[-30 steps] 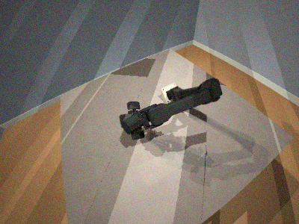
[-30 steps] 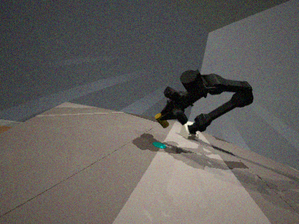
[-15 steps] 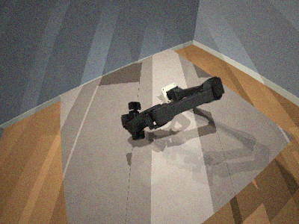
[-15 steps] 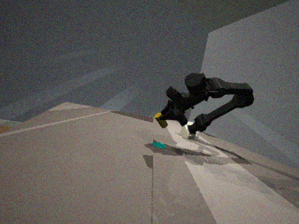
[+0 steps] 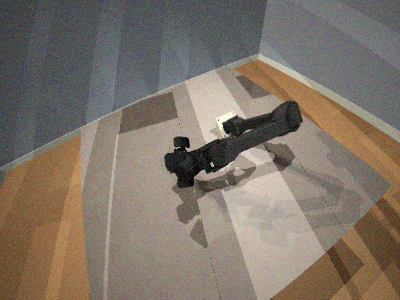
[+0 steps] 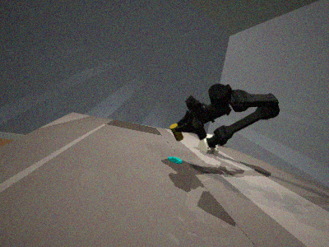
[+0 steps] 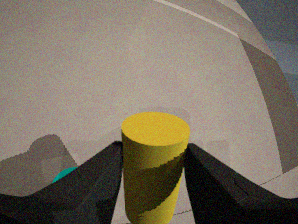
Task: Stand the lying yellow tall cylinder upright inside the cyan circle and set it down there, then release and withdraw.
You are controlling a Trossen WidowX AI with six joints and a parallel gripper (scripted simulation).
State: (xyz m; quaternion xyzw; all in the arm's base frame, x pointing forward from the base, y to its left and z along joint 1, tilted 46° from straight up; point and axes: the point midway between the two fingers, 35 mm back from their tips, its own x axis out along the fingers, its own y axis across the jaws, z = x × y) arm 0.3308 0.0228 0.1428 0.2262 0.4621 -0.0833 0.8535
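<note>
Now: the cyan circle 20 mm behind my gripper tip, 30 mm to the left of it and 120 mm below it. Also, from my gripper tip: yellow tall cylinder 10 mm behind, 20 mm below.
</note>
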